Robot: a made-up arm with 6 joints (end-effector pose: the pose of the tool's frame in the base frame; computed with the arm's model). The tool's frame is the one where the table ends. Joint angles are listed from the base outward.
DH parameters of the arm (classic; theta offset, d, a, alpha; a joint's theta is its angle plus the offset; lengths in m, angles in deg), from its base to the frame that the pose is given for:
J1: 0 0.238 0 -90
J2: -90 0 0.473 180
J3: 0 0 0 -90
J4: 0 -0.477 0 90
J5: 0 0.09 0 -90
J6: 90 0 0 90
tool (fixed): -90 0 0 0
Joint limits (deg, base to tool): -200..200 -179.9..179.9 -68..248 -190..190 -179.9..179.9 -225..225
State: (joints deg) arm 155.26 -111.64 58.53 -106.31 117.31 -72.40
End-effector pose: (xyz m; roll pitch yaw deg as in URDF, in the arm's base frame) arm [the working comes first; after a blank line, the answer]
Working (the frame after each row of the table, in the pose's form):
after J1: 0.0000 0.0000 0.2380 -90.00 0.00 155.26
after J2: 0.3993 -0.1840 0.0636 -90.00 21.64 -24.74
after J3: 0.3993 -0.1840 0.0636 180.00 80.17 -24.74
after J4: 0.8262 -0.3807 0.1450 -10.23 -16.06 68.12
after J5: 0.8022 -0.3975 0.2301 -100.05 16.18 -177.45
after J6: 0.8022 -0.3975 0.2301 -11.59 33.47 178.92

0.8022 -0.3975 0.2301 -34.02 -9.64 95.38
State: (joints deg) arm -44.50 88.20 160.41 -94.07 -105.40 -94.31
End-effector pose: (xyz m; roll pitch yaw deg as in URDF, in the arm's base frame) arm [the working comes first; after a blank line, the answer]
Working (the frame after each row of the table, in the pose's form):
after J1: 0.0000 0.0000 0.2380 -90.00 0.00 -44.50
after J2: 0.3372 -0.3314 0.2529 90.00 -1.80 -44.50
after J3: 0.3372 -0.3314 0.2529 -180.00 -17.79 135.50
after J4: 0.4411 -0.4335 0.7070 -107.75 1.24 -130.62
after J5: 0.5066 -0.4889 0.6796 52.73 -67.48 -0.74
after J6: 0.5066 -0.4889 0.6796 148.15 -63.93 -6.68

0.5066 -0.4889 0.6796 112.57 13.41 54.15
